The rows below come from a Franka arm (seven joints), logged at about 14 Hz.
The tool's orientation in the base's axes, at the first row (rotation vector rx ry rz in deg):
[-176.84, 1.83, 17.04]
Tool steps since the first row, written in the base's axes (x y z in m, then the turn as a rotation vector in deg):
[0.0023, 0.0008, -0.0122, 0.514, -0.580, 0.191]
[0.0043, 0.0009, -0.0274, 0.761, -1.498, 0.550]
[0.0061, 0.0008, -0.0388, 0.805, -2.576, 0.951]
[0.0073, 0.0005, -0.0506, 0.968, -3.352, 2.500]
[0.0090, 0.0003, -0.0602, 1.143, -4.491, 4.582]
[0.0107, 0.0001, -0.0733, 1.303, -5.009, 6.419]
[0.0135, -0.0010, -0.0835, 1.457, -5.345, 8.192]
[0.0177, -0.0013, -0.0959, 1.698, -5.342, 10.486]
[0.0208, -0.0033, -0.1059, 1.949, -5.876, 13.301]
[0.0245, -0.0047, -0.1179, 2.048, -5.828, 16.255]
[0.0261, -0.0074, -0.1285, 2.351, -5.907, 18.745]
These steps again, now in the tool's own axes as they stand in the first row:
[0.0046, -0.0004, 0.0116, 0.478, 0.559, -0.310]
[0.0094, 0.0001, 0.0261, 0.667, 1.457, -0.748]
[0.0134, 0.0005, 0.0369, 0.651, 2.517, -1.195]
[0.0168, 0.0013, 0.0483, 0.527, 3.229, -2.779]
[0.0203, 0.0018, 0.0573, 0.320, 4.282, -4.902]
[0.0245, 0.0025, 0.0699, 0.134, 4.725, -6.756]
[0.0292, 0.0039, 0.0793, -0.048, 4.988, -8.539]
[0.0357, 0.0046, 0.0906, -0.251, 4.891, -10.835]
[0.0407, 0.0069, 0.0998, -0.534, 5.310, -13.666]
[0.0467, 0.0086, 0.1108, -1.002, 5.146, -16.580]
[0.0503, 0.0117, 0.1207, -1.180, 5.122, -19.083]

